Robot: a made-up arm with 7 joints. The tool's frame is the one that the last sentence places. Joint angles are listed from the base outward.
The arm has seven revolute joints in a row. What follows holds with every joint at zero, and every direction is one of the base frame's.
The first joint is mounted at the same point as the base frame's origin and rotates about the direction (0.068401, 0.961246, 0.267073).
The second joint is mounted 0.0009 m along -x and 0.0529 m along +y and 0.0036 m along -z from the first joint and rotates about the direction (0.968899, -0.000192, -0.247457).
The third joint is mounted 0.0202 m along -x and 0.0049 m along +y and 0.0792 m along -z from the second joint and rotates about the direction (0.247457, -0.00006, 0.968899).
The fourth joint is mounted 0.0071 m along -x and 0.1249 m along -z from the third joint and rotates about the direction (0.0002, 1, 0.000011).
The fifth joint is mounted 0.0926 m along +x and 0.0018 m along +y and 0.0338 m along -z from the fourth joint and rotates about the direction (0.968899, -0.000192, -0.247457).
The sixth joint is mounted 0.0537 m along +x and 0.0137 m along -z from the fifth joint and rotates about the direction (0.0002, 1, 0.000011).
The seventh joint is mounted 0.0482 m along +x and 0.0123 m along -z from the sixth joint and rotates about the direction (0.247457, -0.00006, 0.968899).
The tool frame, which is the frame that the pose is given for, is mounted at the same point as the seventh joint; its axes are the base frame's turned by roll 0, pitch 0.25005 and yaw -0.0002 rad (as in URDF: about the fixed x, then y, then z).
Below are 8 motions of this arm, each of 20 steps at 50 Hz.
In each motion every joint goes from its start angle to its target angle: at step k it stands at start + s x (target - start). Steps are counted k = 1, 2, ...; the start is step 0. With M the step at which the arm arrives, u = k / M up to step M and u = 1 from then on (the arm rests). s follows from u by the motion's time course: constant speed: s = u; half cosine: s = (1 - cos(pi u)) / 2; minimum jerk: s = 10 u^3 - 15 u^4 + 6 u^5.
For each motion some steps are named. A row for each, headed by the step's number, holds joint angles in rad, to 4 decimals.
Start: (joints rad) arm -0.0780 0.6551 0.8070 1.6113 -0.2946 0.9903 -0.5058
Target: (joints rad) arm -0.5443 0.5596 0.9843 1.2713 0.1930 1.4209 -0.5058
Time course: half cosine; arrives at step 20
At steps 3, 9, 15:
3: -0.1034 0.6499 0.8167 1.5928 -0.2680 1.0138 -0.5058
9: -0.2747 0.6148 0.8818 1.4679 -0.0889 1.1719 -0.5058
15: -0.4760 0.5736 0.9583 1.3211 0.1216 1.3578 -0.5058

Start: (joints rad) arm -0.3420 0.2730 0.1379 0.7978 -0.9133 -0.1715 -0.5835
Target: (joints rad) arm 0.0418 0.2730 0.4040 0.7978 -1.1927 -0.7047 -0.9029
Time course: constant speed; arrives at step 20
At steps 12, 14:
12: -0.1117 0.2730 0.2976 0.7978 -1.0809 -0.4914 -0.7751
14: -0.0733 0.2730 0.3242 0.7978 -1.1089 -0.5447 -0.8071

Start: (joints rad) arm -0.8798 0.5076 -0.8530 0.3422 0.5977 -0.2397 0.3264
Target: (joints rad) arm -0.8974 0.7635 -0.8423 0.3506 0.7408 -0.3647 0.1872
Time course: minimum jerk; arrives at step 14
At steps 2, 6, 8, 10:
2: -0.8802 0.5136 -0.8528 0.3424 0.6010 -0.2426 0.3232
6: -0.8863 0.6017 -0.8491 0.3453 0.6503 -0.2857 0.2752
8: -0.8909 0.6694 -0.8462 0.3475 0.6882 -0.3187 0.2384
10: -0.8949 0.7265 -0.8438 0.3494 0.7201 -0.3466 0.2073

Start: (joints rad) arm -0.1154 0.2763 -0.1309 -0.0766 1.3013 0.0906 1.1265
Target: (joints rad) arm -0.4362 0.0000 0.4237 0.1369 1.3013 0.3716 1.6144
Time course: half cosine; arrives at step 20
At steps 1, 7, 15, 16, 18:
1: -0.1174 0.2746 -0.1275 -0.0753 1.3013 0.0923 1.1295
7: -0.2030 0.2009 0.0205 -0.0183 1.3013 0.1673 1.2597
15: -0.3892 0.0405 0.3425 0.1056 1.3013 0.3304 1.5429
16: -0.4056 0.0264 0.3707 0.1165 1.3013 0.3448 1.5678
18: -0.4283 0.0068 0.4101 0.1317 1.3013 0.3647 1.6025

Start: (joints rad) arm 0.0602 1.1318 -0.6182 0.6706 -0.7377 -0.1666 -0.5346
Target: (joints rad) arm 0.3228 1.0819 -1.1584 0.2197 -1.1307 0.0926 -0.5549
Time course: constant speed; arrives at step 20
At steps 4, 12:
4: 0.1127 1.1218 -0.7262 0.5804 -0.8163 -0.1148 -0.5387
12: 0.2178 1.1019 -0.9423 0.4001 -0.9735 -0.0111 -0.5468

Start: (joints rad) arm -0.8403 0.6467 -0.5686 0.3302 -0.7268 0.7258 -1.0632
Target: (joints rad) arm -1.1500 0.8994 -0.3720 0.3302 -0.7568 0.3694 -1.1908
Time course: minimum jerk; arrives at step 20
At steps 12, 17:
12: -1.0517 0.8192 -0.4344 0.3302 -0.7473 0.4825 -1.1503
17: -1.1418 0.8927 -0.3772 0.3302 -0.7560 0.3789 -1.1874

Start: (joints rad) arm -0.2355 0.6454 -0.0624 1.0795 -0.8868 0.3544 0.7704
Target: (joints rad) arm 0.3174 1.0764 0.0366 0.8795 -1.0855 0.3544 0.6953
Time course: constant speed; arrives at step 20
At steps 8, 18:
8: -0.0143 0.8178 -0.0228 0.9995 -0.9663 0.3544 0.7404
18: 0.2621 1.0333 0.0267 0.8995 -1.0656 0.3544 0.7028

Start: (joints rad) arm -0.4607 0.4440 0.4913 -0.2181 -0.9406 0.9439 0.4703
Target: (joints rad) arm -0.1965 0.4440 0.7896 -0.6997 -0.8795 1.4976 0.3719
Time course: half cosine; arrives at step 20
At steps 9, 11, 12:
9: -0.3493 0.4440 0.6171 -0.4212 -0.9148 1.1774 0.4288
11: -0.3079 0.4440 0.6638 -0.4966 -0.9053 1.2641 0.4134
12: -0.2878 0.4440 0.6865 -0.5333 -0.9006 1.3063 0.4059

